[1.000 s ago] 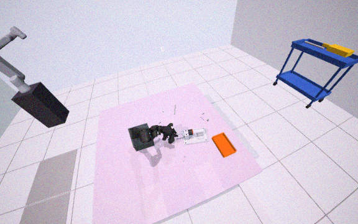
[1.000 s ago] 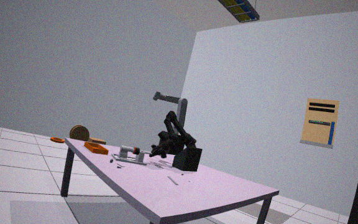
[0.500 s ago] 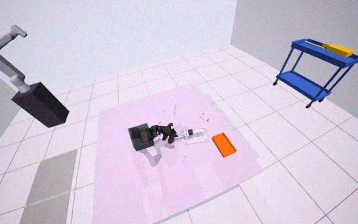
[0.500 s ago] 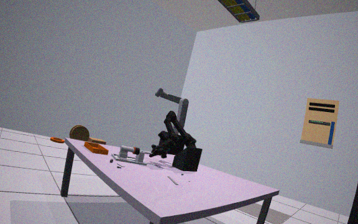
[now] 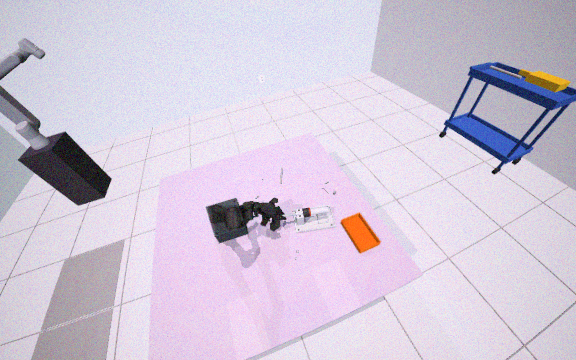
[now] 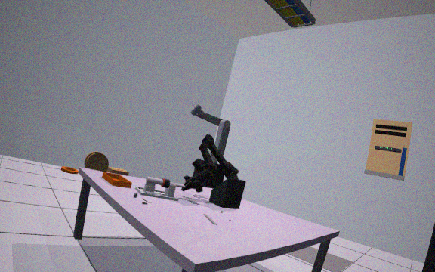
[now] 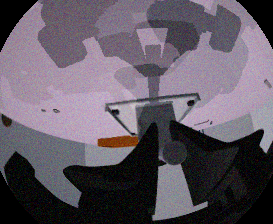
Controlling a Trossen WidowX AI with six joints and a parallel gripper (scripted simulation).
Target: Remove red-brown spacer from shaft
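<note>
The shaft lies 50 mm ahead of my gripper tip, 20 mm above it and 10 mm to the right of it. From my gripper tip the other things lie so: orange tray 350 mm ahead, 220 mm to the right, 50 mm below.
</note>
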